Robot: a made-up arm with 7 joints. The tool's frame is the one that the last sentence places. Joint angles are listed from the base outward.
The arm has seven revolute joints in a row. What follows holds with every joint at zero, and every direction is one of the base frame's.
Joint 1 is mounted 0.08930 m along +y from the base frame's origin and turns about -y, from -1.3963 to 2.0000 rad.
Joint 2 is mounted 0.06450 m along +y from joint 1 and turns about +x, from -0.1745 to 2.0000 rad.
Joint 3 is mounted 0.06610 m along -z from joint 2 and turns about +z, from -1.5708 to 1.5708 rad.
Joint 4 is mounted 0.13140 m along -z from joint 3 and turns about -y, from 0.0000 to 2.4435 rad.
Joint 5 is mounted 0.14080 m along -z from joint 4 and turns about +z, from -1.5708 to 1.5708 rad.
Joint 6 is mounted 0.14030 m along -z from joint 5 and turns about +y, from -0.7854 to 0.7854 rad.
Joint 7 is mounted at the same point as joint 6 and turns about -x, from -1.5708 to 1.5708 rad.
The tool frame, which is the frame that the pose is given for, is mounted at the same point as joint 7; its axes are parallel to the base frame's.
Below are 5 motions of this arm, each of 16 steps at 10 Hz.
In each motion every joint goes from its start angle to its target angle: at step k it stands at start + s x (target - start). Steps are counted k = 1, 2, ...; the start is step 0. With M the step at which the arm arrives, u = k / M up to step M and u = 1 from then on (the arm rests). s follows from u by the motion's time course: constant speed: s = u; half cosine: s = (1 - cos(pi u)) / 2; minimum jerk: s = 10 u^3 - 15 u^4 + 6 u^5.
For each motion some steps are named. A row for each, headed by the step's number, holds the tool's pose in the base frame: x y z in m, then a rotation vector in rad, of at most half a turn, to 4 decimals.
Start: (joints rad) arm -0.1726 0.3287 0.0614 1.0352 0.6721 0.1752 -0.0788
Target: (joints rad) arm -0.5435 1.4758 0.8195 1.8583 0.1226 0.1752 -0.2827
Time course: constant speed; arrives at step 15
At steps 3, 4, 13, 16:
3: 0.1934 0.3593 -0.2804 0.3633 -0.9171 0.3539
4: 0.1980 0.3787 -0.2504 0.4692 -0.9767 0.2897
13: 0.2499 0.3418 0.0247 1.2935 -1.5529 -0.5560
16: 0.2531 0.2897 0.0631 1.4158 -1.7064 -0.7957

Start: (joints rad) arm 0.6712 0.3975 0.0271 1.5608 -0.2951 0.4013 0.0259
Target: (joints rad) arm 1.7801 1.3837 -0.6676 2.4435 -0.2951 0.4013 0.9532
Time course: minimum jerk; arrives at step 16
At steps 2, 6, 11, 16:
2: 0.3301 0.2368 0.0413 0.7695 -1.7663 -0.2122
6: 0.2603 0.2010 0.1498 0.9835 -2.0139 -0.6553
11: 0.1055 0.1273 0.1830 1.6390 -1.6663 -1.4636
16: 0.0748 0.1155 0.1609 1.7980 -1.3649 -1.5753

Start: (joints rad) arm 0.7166 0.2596 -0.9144 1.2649 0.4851 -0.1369 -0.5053
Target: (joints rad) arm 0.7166 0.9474 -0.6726 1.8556 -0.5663 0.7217 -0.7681
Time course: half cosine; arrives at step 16
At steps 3, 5, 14, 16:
3: 0.3396 0.0363 -0.1305 0.0332 -1.8303 -0.3051
5: 0.3396 0.0602 -0.1151 0.2848 -1.8611 -0.3901
14: 0.2979 0.1495 -0.0211 1.8961 -1.8390 -0.4414
16: 0.2942 0.1519 -0.0165 1.9848 -1.8290 -0.4212

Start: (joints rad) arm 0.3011 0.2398 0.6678 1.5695 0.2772 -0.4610 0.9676
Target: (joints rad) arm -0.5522 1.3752 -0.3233 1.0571 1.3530 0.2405 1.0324
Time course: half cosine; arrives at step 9
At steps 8, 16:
8: 0.1314 0.4606 -0.2443 -0.6253 -0.4497 -0.0589
16: 0.1234 0.4679 -0.2423 -0.6082 -0.3930 -0.0254

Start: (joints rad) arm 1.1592 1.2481 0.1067 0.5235 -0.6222 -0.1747 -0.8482
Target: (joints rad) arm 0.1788 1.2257 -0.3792 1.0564 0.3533 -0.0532 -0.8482
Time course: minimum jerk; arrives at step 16
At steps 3, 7, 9, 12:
3: 0.1792 0.5722 0.0746 2.4103 -1.2566 0.4958
7: 0.2356 0.5341 0.0276 2.2085 -1.3895 0.2329
9: 0.2632 0.5016 -0.0304 1.9830 -1.4150 0.0762
12: 0.2677 0.4569 -0.1200 1.6594 -1.3323 -0.0627

